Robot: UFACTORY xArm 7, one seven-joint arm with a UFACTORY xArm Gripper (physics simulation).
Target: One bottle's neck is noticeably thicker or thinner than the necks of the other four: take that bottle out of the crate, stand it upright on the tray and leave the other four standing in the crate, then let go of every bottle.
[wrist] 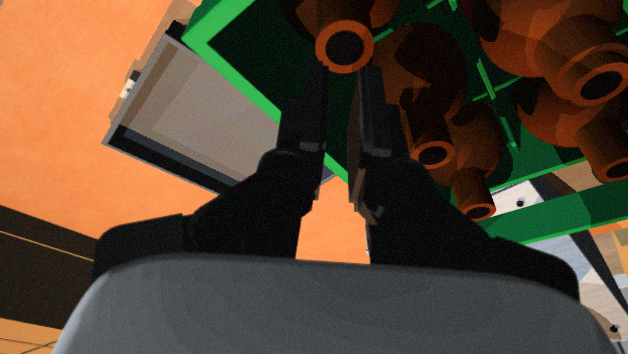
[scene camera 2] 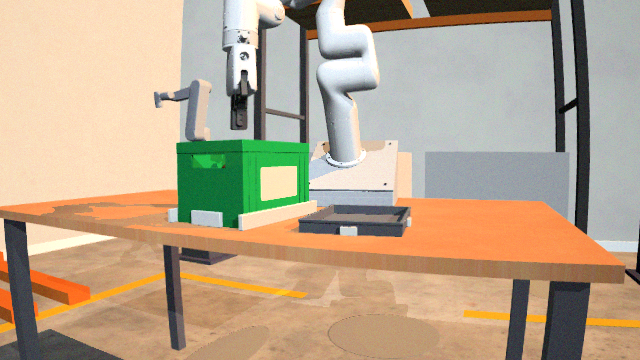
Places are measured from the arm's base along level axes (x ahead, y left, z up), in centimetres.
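Where they show: gripper, between the fingertips: (wrist: 338,96) (scene camera 2: 238,129); arm's base, origin of its link: (scene camera 2: 346,156).
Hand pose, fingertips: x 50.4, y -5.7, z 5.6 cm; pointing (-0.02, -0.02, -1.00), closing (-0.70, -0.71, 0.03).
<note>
Each offset is from my fingertips to the top centre of the thing. Level surfaces: height alone.
The green crate {dz -2.3, dx -9.5, dy -4.3 cm} (scene camera 2: 210,192) (wrist: 244,86) stands on the table. In the wrist view it holds brown bottles: one {dz -3.5, dx -0.4, dy -0.1 cm} (wrist: 320,48) by the fingertips, a second {dz -3.5, dx -9.6, dy +0.1 cm} (wrist: 432,125) and third {dz -3.5, dx -17.9, dy +0.3 cm} (wrist: 472,187) to its right, a fourth {dz -3.5, dx -9.9, dy -8.5 cm} (wrist: 565,62) and fifth {dz -3.5, dx -18.5, dy -8.6 cm} (wrist: 597,140) at the far right. The fourth bottle's neck looks the thickest, though distances differ. The bottles are hidden by the crate walls in the scene view. The dark tray {dz -17.2, dx -10.1, dy +23.5 cm} (scene camera 2: 350,228) (wrist: 210,110) holds no bottle. My gripper (scene camera 2: 239,127) (wrist: 338,96) hangs above the crate, nearly closed with a narrow gap, empty.
Pale rails {dz -16.8, dx -8.9, dy +5.5 cm} (scene camera 2: 277,215) edge the crate's base on the table {dz -19.8 cm} (scene camera 2: 475,235). A grey bent-arm object (scene camera 2: 198,110) rises behind the crate. The robot's white base (scene camera 2: 352,175) is behind the tray, and a dark-posted rack (scene camera 2: 581,125) stands at the back.
</note>
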